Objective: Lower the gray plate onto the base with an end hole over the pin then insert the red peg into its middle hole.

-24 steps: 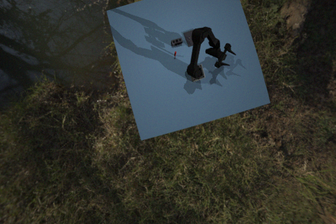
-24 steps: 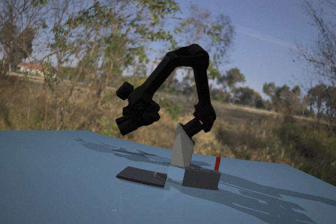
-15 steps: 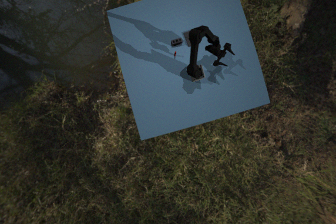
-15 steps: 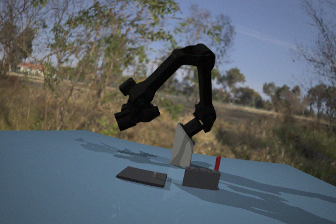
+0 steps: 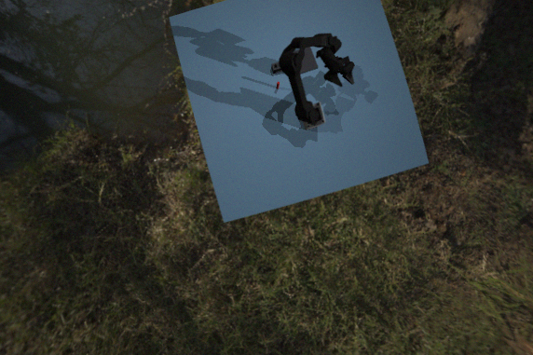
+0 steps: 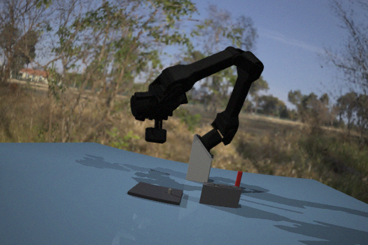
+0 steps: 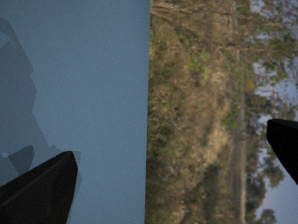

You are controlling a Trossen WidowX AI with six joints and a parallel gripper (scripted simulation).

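Now: gripper tip 25 cm short of the gray plate, 27 cm to the right of it and 15 cm above it. Also, from my gripper tip: dark base: 25 cm ahead, 13 cm to the left, 18 cm below; red peg: 14 cm ahead, 31 cm to the left, 14 cm below.
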